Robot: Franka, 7 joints.
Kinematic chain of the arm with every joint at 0, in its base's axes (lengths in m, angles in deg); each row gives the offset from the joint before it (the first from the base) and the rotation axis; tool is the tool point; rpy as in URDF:
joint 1: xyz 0 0 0.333 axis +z
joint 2: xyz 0 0 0 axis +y
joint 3: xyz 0 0 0.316 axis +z
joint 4: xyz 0.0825 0 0 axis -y
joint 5: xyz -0.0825 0 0.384 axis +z
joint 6: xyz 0 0 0 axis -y
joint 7: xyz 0.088 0 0 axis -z
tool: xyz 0 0 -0.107 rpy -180 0 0
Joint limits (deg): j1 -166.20..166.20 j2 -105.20..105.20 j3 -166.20..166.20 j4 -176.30..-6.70 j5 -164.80..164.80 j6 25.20..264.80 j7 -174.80..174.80
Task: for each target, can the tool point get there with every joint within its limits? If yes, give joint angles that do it. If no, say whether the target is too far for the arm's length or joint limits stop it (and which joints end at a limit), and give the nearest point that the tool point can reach.
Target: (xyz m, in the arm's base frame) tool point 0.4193 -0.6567 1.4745
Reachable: no: too far | nearest point 0.2603 -0.4076 1.0416 | short by 0.524 m
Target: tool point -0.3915 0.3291 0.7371
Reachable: yes | joints 71.71 64.26 129.09 -86.78 134.08 194.92 -61.62
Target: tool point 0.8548 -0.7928 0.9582
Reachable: no: too far | nearest point 0.5543 -0.5141 0.7384 | short by 0.465 m
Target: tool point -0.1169 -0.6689 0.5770
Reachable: yes | joints 122.24 -62.73 106.69 -59.42 115.14 210.30 -106.85
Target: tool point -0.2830 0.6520 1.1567
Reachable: no: too far | nearest point -0.2232 0.5141 0.9825 | short by 0.230 m
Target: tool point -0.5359 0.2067 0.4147
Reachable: yes | joints -81.84 -70.59 -87.75 -86.79 -15.43 63.76 -112.09
